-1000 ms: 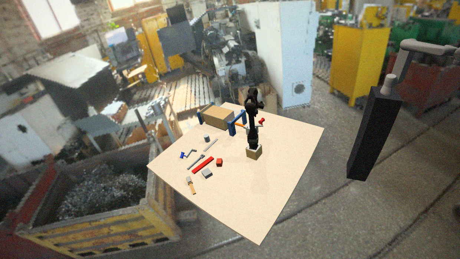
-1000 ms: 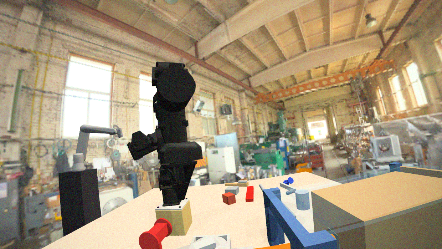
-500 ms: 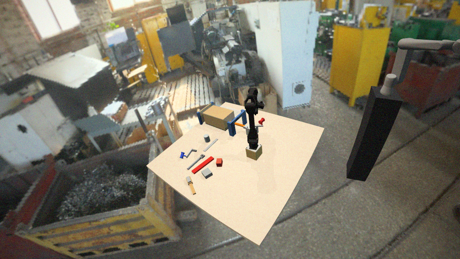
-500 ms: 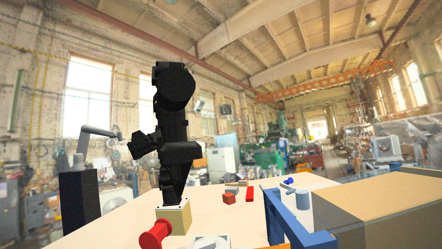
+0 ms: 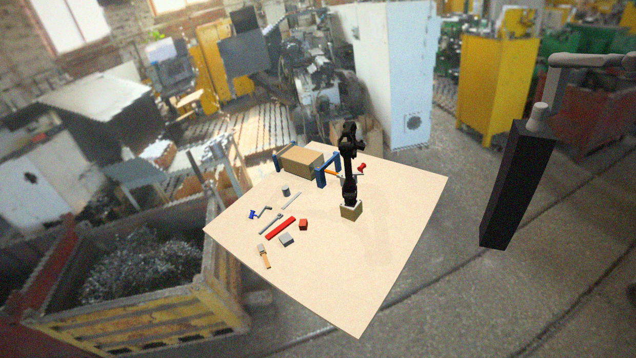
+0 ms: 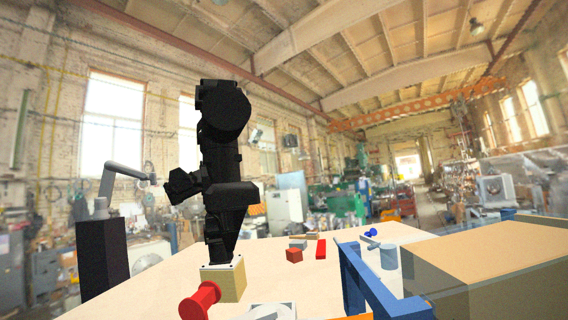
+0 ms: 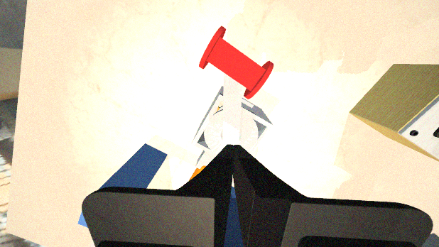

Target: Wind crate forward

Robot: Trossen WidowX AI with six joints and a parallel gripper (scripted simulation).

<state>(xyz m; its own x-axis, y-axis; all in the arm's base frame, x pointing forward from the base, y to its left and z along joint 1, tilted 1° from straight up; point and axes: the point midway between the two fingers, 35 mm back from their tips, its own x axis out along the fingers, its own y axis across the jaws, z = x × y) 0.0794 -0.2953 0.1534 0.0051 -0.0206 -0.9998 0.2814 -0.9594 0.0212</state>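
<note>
The red knob is 5 cm behind my gripper tip, 1 cm to the right of it and 8 cm below it. Round my gripper tip: red-knobbed winch handle (2 cm behind, 11 cm below); blue steel frame (20 cm ahead, 2 cm to the right, 11 cm below); grey winch (3 cm ahead, 1 cm to the left, 18 cm below).
</note>
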